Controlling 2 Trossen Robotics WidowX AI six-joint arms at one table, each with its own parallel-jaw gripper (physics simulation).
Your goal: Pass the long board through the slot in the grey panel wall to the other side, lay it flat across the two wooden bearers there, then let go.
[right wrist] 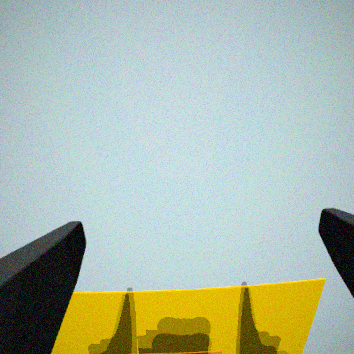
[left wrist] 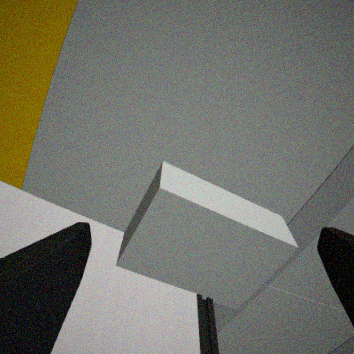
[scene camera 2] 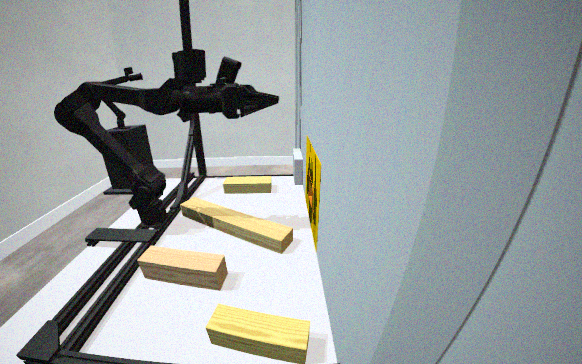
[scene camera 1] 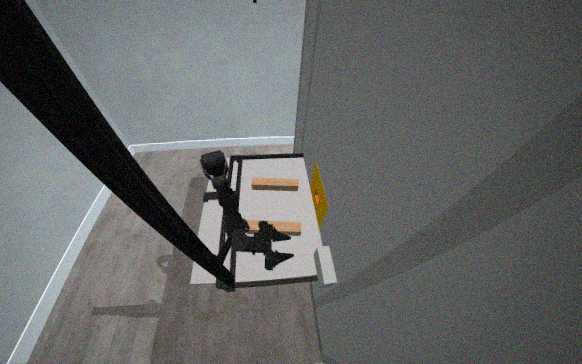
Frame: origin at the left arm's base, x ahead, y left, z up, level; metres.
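Seen in the pictures: left gripper, fingertip midpoint: (left wrist: 206, 236) (scene camera 1: 292, 246); right gripper, fingertip midpoint: (right wrist: 203, 226) (scene camera 2: 278, 99); right arm's base at its link origin: (scene camera 2: 154, 221).
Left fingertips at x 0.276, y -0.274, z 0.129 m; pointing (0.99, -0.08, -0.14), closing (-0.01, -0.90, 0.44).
Pixels of each thing's top centre, then the offset from my left fingertips to it. "*": a spot on its surface instead.
- long board at its top centre: (scene camera 2: 229, 215) dz -0.110, dx +0.420, dy +0.275 m
- slot at a spot on its surface: (scene camera 1: 316, 199) * dz -0.087, dx +0.159, dy +0.260 m
The long board (scene camera 2: 237, 225) lies slantwise on the table in scene camera 2. The grey panel wall (scene camera 1: 425, 125) (scene camera 2: 375, 125) has a slot (scene camera 1: 316, 199), orange inside, within a yellow surround (scene camera 1: 322, 182) (scene camera 2: 313, 160) (left wrist: 30, 75) (right wrist: 295, 305). Scene camera 1 shows two wooden bearers (scene camera 1: 275, 184) (scene camera 1: 292, 228), roughly parallel on the table beyond the wall. My left gripper (scene camera 1: 292, 246) (left wrist: 206, 236) is open and empty beside the lower bearer, which its arm partly covers. My right gripper (scene camera 2: 272, 101) (right wrist: 203, 226) is open and empty, high above the long board, pointing at the wall above the slot.
Three shorter wood blocks (scene camera 2: 247, 185) (scene camera 2: 182, 267) (scene camera 2: 258, 332) lie around the long board. A pale block (scene camera 1: 326, 265) (scene camera 2: 298, 166) (left wrist: 207, 245) stands at the wall. Black frame rails (scene camera 1: 275, 282) (scene camera 2: 105, 290) run along the tables, and a dark post (scene camera 1: 150, 195) crosses scene camera 1.
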